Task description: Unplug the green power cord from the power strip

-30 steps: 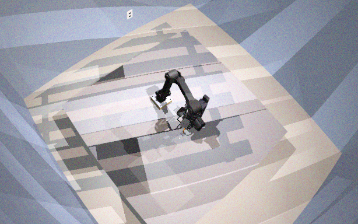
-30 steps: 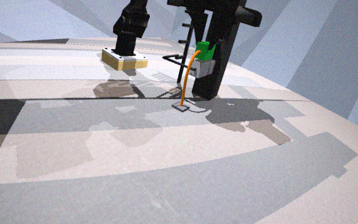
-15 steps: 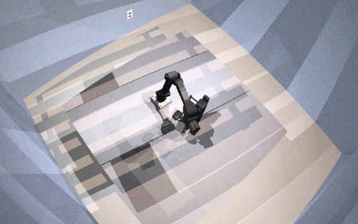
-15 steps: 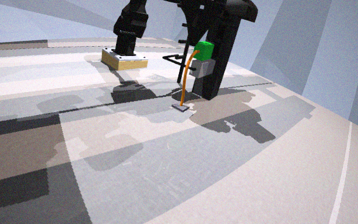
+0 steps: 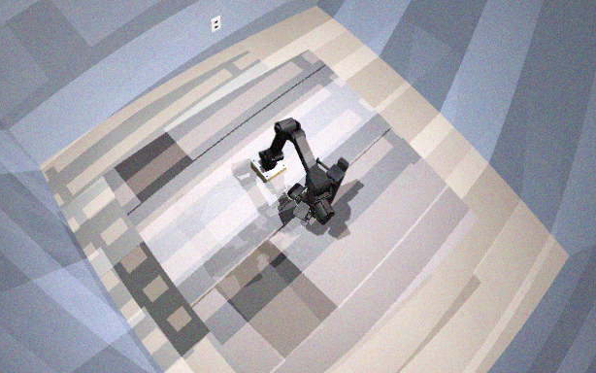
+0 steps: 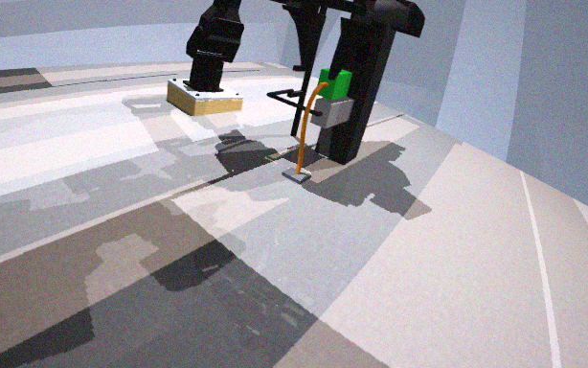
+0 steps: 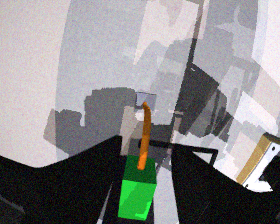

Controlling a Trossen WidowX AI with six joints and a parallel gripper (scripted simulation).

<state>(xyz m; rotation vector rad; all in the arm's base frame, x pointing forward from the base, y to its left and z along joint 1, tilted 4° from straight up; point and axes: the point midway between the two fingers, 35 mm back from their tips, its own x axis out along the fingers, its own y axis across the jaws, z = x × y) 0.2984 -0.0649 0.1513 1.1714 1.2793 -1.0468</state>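
Right now the green plug is 10 mm behind my gripper tip and 70 mm to the left of it. From my gripper tip the other things lie so: grey plate 10 mm to the left, 140 mm below; black ladder-like rack 100 mm behind, 120 mm to the left, 10 mm above.
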